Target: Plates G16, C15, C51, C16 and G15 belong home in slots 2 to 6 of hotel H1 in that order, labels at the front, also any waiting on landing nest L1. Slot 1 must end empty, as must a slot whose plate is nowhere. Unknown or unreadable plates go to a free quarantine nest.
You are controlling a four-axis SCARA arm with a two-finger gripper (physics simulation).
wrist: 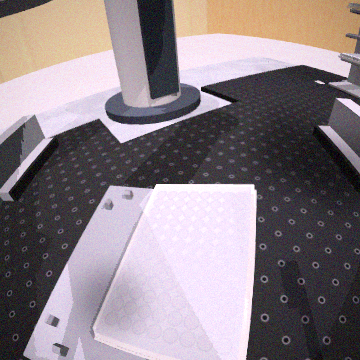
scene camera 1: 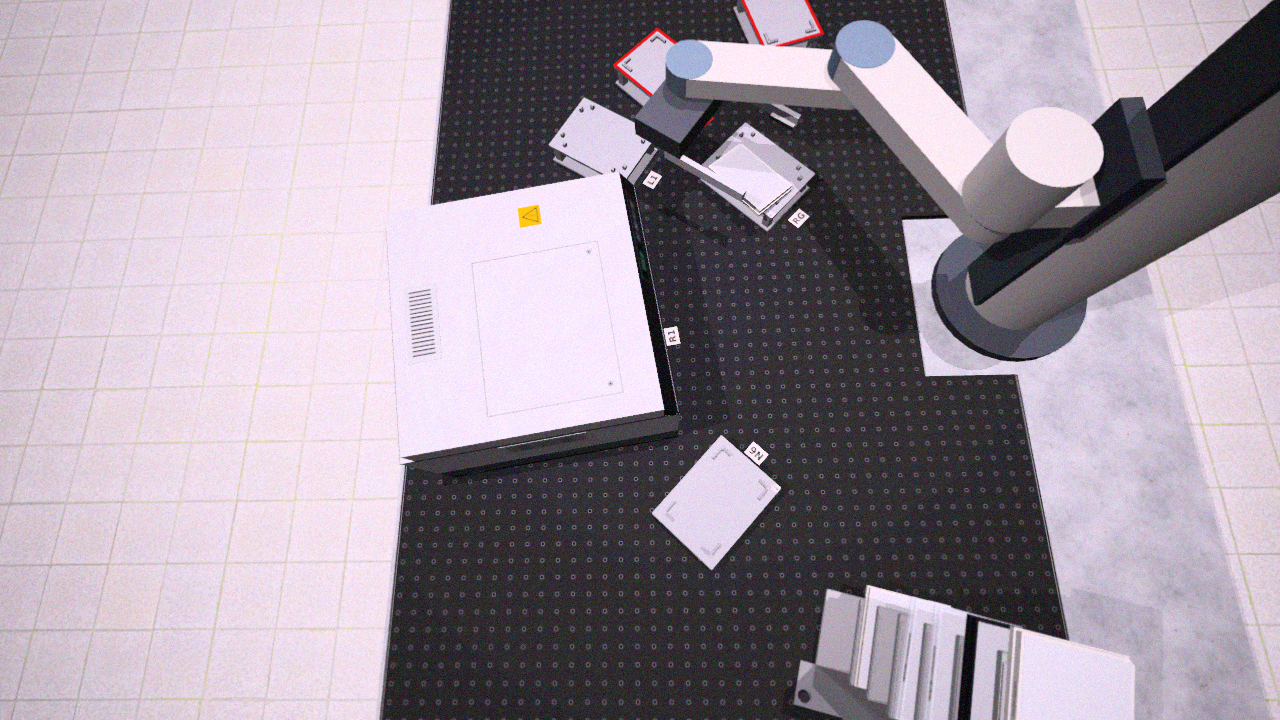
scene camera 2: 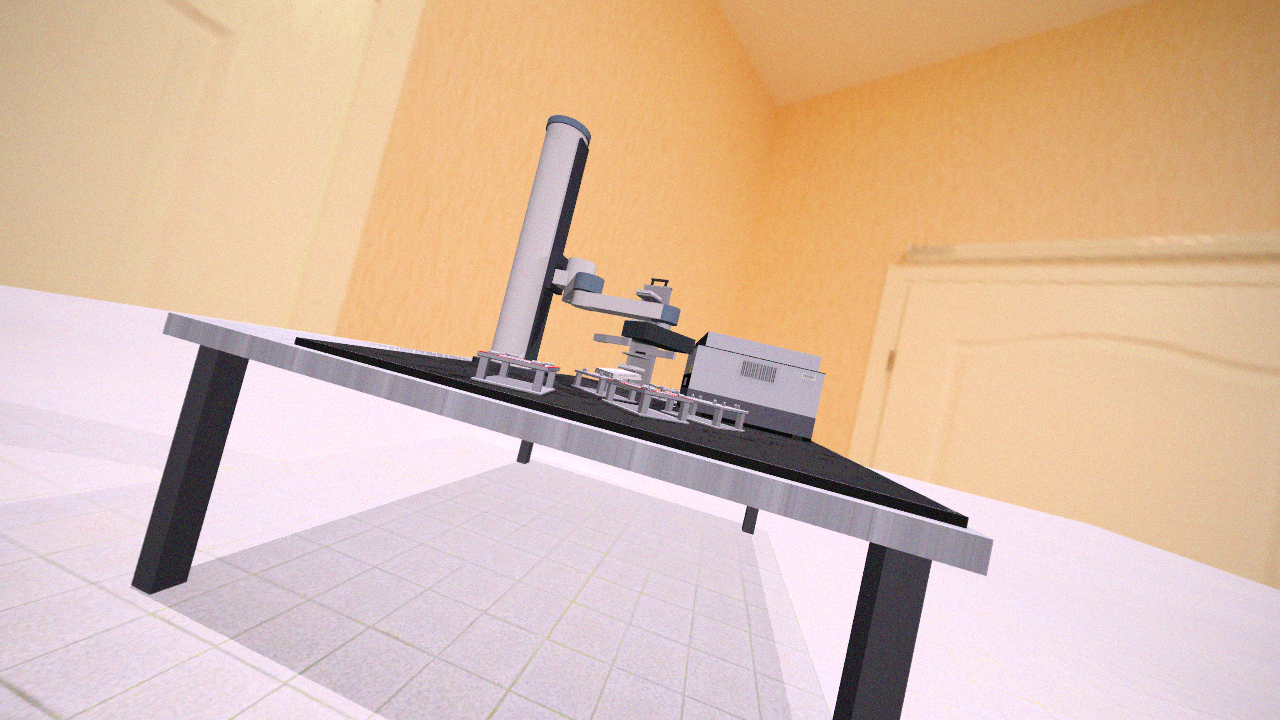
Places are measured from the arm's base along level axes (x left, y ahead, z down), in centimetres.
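Pixels of known places: gripper, between the fingertips: [wrist: 179,116] [scene camera 1: 771,158]; arm's base, origin of its link: [wrist: 152,102] [scene camera 1: 1004,293].
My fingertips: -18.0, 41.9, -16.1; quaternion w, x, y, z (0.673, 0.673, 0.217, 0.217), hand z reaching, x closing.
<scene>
For each thing: its top centre in the pictures, then the offset to it from my fingertips, as dx, dy, dz. "pt": a spot on its surface instead.
- pale lidded plate, centre of its top: [wrist: 185,245] [scene camera 1: 750,173] [scene camera 2: 618,368] -1.8, +2.4, +6.8
- nest RG, centre of its top: [wrist: 136,261] [scene camera 1: 759,165] [scene camera 2: 607,373] -4.6, +0.4, +8.8
- Landing nest L1, centre of its top: [scene camera 1: 602,135] [scene camera 2: 707,397] -12.1, +28.4, +8.8
- hotel rack, a spot on its surface: [scene camera 1: 1074,671] pt +67.9, -12.6, -31.9
- white device R1, centre of its top: [scene camera 1: 516,305] [scene camera 2: 750,348] +28.3, +37.5, -10.3
- bare flat nest, centre of its top: [scene camera 1: 716,500] [scene camera 2: 669,387] +53.1, +10.5, +9.2
My gripper [scene camera 1: 768,156] [scene camera 2: 633,347] [wrist: 179,116] is open, with nothing between its fingers, above nest RG. A pale lidded plate [scene camera 1: 750,177] [wrist: 190,260] lies on nest RG [scene camera 1: 791,159] [wrist: 107,235], turned askew to it. In the wrist view it lies below and between the fingers, and no readable label shows on it. Landing nest L1 [scene camera 1: 599,138] shows bare pegs and no plate. A hotel rack [scene camera 1: 1074,671] with several shelf edges stands at the lower right of scene camera 1. Its slot contents and labels cannot be read.
Red-rimmed nests [scene camera 1: 646,64] [scene camera 1: 783,17] stand at the top of scene camera 1, one partly behind the arm. The white device R1 [scene camera 1: 546,331] [scene camera 2: 760,367] stands beside L1. A bare flat nest [scene camera 1: 716,501] lies between R1 and the hotel. The arm's column [scene camera 2: 541,241] [wrist: 130,55] stands on the table.
</scene>
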